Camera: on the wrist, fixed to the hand. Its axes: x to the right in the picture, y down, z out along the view.
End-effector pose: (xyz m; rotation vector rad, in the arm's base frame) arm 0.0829 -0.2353 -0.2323 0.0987 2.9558 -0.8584
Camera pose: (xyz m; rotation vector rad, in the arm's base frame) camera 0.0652 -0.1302 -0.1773 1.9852 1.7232 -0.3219
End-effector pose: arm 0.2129 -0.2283 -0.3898 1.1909 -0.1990 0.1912
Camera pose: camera 0.2212 -0.1103 -0.3702 0.6436 -1.1921 1.5769
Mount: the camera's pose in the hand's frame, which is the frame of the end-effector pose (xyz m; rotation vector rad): 0.0180 0.0579 -0.1035 -0.1082 -0.0358 1.6719
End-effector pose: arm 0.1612 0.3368 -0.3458 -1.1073 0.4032 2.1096
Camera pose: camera 0.1740 0.2465 -0.4237 0.4457 -0.9606 -2.0966
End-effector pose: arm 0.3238 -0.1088 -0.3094 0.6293 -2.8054 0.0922
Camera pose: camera 0.3084 -0.0516 -0.2051 -1.7484 -2.4556 0.2100
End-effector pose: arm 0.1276 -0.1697 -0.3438 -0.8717 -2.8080 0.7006
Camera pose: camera 0.1672 -0.0766 -0.2794 2.5122 1.1970 -0.4542
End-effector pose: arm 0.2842 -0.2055 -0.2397 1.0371 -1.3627 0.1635
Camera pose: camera 0.3261 -0.1099 -0.1806 -0.4301 -1.9123 1.2571
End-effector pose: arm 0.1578 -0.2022 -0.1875 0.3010 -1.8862 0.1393
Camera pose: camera 0.2307 -0.1239 -0.1333 -1.4040 -1.6865 1.1115
